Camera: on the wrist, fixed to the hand. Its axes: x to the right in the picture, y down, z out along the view.
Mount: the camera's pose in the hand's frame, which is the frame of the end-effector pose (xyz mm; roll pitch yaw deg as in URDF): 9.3 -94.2 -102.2 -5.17 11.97 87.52
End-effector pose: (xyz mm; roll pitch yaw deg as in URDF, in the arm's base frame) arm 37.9 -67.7 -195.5 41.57 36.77 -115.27
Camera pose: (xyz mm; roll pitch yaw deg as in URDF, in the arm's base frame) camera 67.8 1.9 -312.4 36.78 -21.71 -46.02
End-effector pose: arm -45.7 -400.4 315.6 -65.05 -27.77 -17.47
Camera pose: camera -96.4 -523.2 357.4 -73.07 57.33 7.07
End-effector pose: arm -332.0 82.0 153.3 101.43 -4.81 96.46
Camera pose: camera -451.8 83.8 82.3 -81.68 -87.55 -96.55
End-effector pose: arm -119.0 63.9 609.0 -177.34 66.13 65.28
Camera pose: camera -157.9 193.1 643.6 108.89 -1.53 -15.21
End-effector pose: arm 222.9 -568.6 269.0 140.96 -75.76 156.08
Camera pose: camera 182.8 -701.3 282.9 -103.81 -13.42 16.33
